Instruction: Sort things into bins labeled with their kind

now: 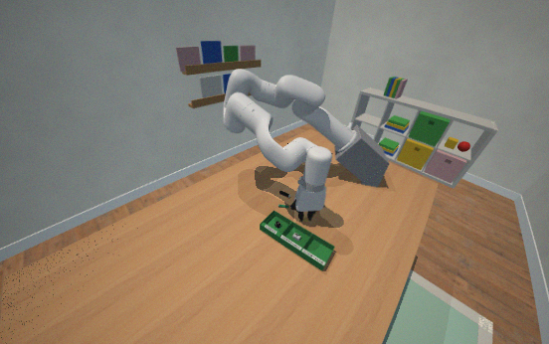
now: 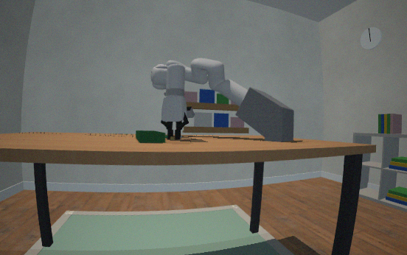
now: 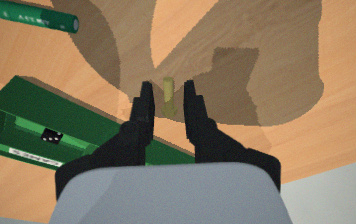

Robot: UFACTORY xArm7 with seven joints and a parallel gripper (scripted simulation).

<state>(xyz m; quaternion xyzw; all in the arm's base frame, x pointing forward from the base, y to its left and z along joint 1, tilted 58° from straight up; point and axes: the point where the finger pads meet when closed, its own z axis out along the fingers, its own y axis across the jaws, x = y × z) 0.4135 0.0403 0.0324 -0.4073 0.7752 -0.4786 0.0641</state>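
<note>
Now: the white-grey piece 100 mm ahead of my hand, 10 mm to the left of it and 10 mm below it. The rest, counted from my hand: black die 100 mm ahead, 60 mm to the right, 10 mm below; yellow piece 20 mm below; green battery 100 mm to the right, 20 mm below.
</note>
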